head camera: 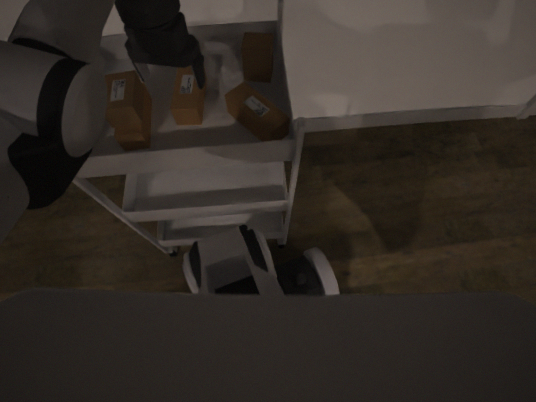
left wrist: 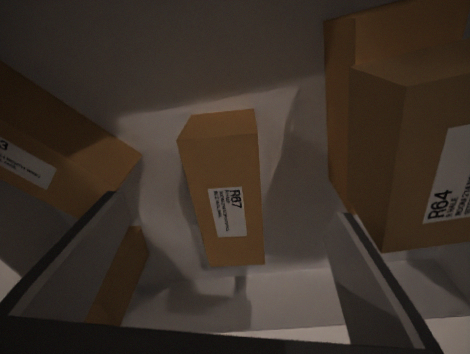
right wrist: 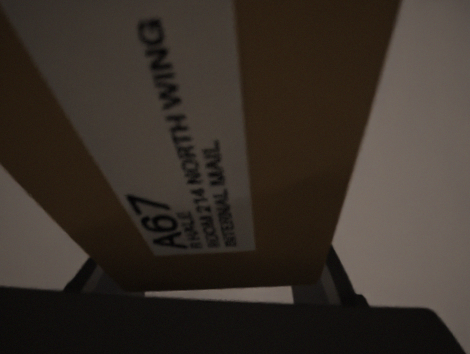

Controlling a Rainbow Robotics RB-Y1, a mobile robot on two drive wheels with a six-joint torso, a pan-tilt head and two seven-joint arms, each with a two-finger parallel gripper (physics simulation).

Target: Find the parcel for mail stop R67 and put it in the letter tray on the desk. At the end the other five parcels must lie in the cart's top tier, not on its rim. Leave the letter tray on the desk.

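Frame: origin at the robot's base, x ahead, y left, z up, level; millimetres.
Where they show: left gripper, between the fingertips: point(head camera: 173, 81) point(left wrist: 229, 215).
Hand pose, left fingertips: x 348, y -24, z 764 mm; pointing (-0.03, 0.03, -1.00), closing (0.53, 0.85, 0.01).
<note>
Each offset is from my left fingertips to the centre of the thing. "spot": to the spot under its first point.
A brown parcel @[dx +38, dy -23, dz -75 mm] point(head camera: 187, 111) point(left wrist: 225, 160) whose label seems to read R67 stands in the cart's top tier @[spot: dx -131, dy +1, dz -73 mm] point(head camera: 200, 159). My left gripper point(head camera: 173, 82) point(left wrist: 229, 215) is open over it, with one finger to each side of it in the left wrist view; whether the tips reach down beside it is unclear. My right gripper point(right wrist: 215, 275) is shut on a parcel labelled A67 @[dx -111, dy -382, dz +833 mm] point(right wrist: 295, 125). A parcel labelled R64 @[dx +24, dy +102, dz -24 mm] point(head camera: 119, 102) point(left wrist: 380, 150) leans over another parcel @[dx +22, dy +101, dz -75 mm] point(head camera: 135, 137) point(left wrist: 340, 100). The letter tray does not show.
A tilted parcel with a label ending in 3 @[dx -71, dy -133, dz -75 mm] point(head camera: 255, 114) point(left wrist: 65, 137) and another upright parcel @[dx +59, dy -185, dz -56 mm] point(head camera: 257, 57) point(left wrist: 117, 285) are in the top tier, at its right in the head view. The white desk point(head camera: 400, 60) adjoins the cart. Lower tiers point(head camera: 205, 187) show below.
</note>
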